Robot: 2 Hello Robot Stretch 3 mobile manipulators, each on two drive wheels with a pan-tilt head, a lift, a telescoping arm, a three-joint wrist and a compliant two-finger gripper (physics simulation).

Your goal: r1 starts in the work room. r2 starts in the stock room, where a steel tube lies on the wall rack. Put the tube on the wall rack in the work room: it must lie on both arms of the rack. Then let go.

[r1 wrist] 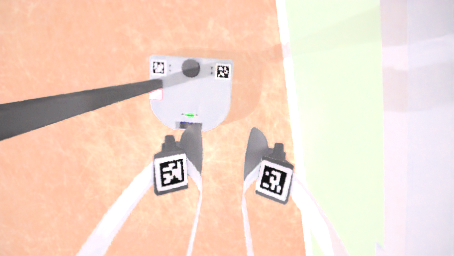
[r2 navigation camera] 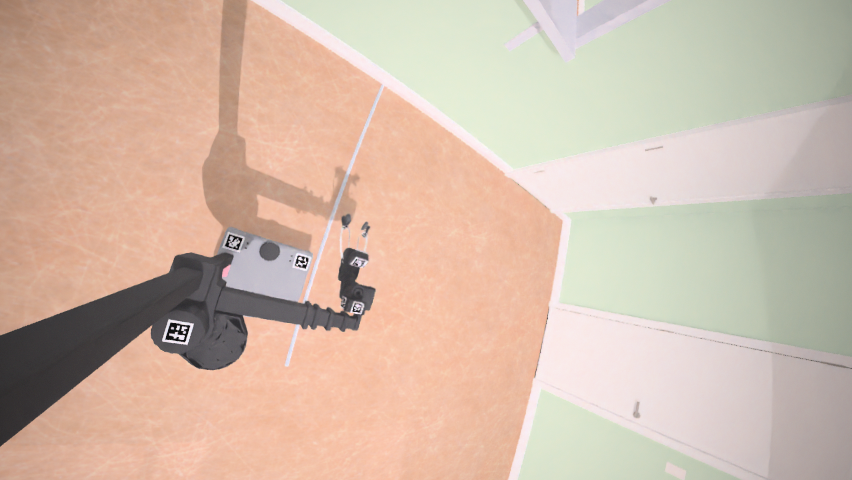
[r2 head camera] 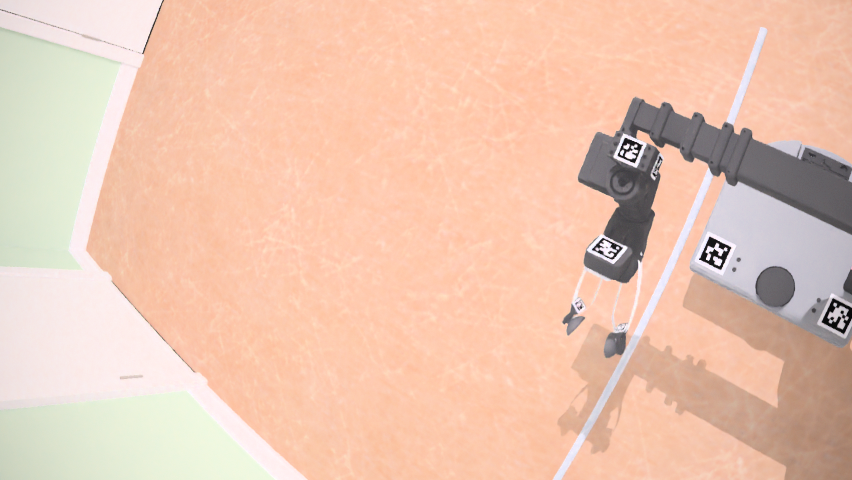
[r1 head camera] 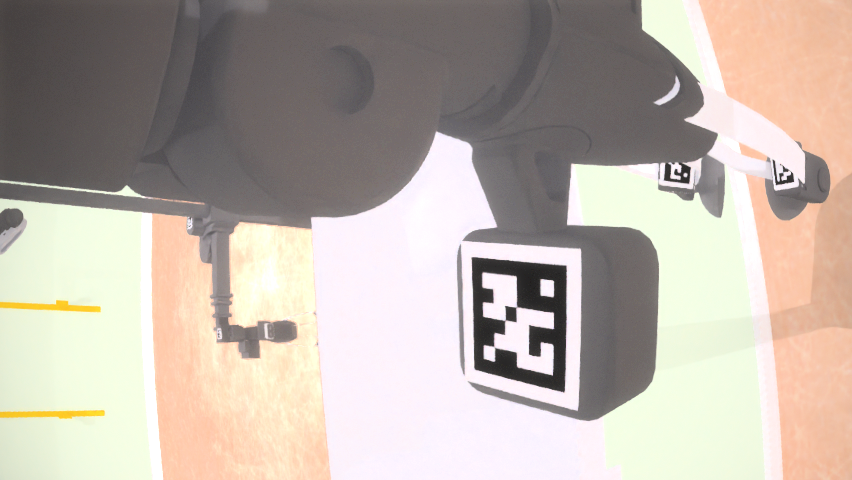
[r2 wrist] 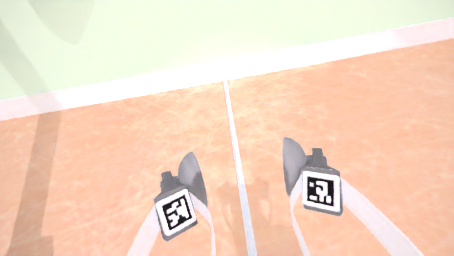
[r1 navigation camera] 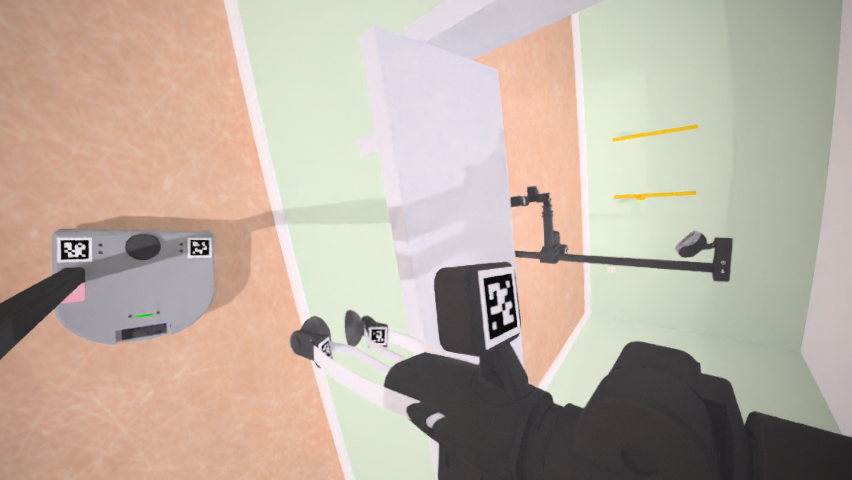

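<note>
The steel tube (r2 head camera: 671, 256) (r2 navigation camera: 363, 137) (r2 wrist: 233, 135) lies on the floor, one end near the wall's skirting, and passes under r2's arm. The r2 gripper (r2 head camera: 594, 333) (r2 navigation camera: 355, 224) (r2 wrist: 243, 172) is open and empty above the floor; the tube shows far below, between its fingers, in the r2 wrist view. The r1 gripper (r1 head camera: 751, 184) (r1 navigation camera: 338, 330) (r1 wrist: 223, 150) is open and empty in the other room. Two yellow rack arms (r1 head camera: 50, 307) (r1 navigation camera: 654, 195) on the wall beyond the opening hold no tube. The work room's rack cannot be made out.
A pale lilac wall panel (r1 navigation camera: 447, 149) stands beside the opening between the rooms. The r1 base (r1 navigation camera: 143, 298) (r1 wrist: 192, 102) is on the floor near a green wall. The r2 base (r2 head camera: 787, 232) (r2 navigation camera: 262, 277) is close beside the tube. Pale doors (r2 head camera: 77, 339) (r2 navigation camera: 661, 363) line r2's room.
</note>
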